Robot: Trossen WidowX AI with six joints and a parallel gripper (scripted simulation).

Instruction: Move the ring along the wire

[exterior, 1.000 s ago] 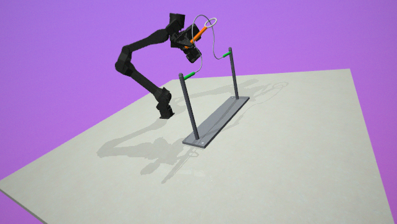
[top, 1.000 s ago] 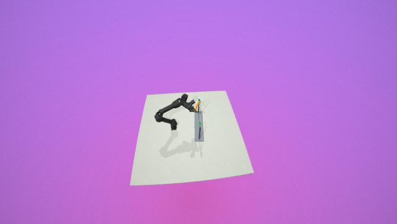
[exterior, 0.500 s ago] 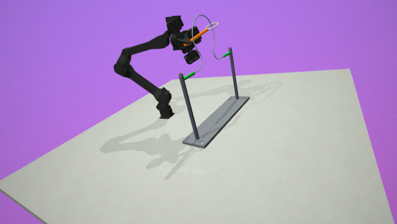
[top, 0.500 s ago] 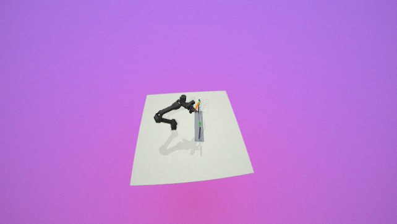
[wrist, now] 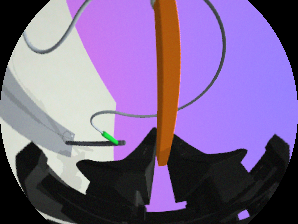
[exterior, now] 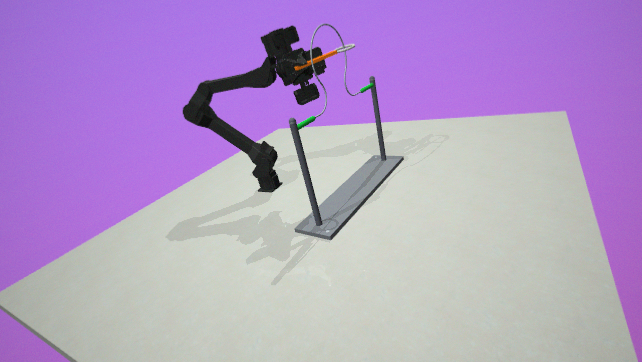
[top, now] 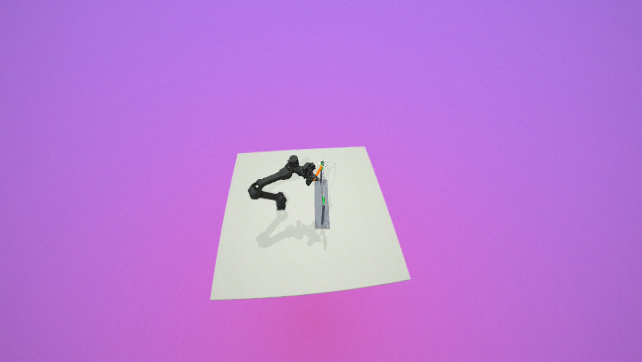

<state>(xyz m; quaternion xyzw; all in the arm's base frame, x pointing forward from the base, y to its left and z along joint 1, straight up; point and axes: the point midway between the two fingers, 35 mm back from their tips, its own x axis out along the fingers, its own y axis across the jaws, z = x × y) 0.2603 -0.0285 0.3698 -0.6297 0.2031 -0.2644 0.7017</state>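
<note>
Now: the ring with orange handle 2 cm ahead of my gripper tip, 9 cm to the left of it and 1 cm above it.
</note>
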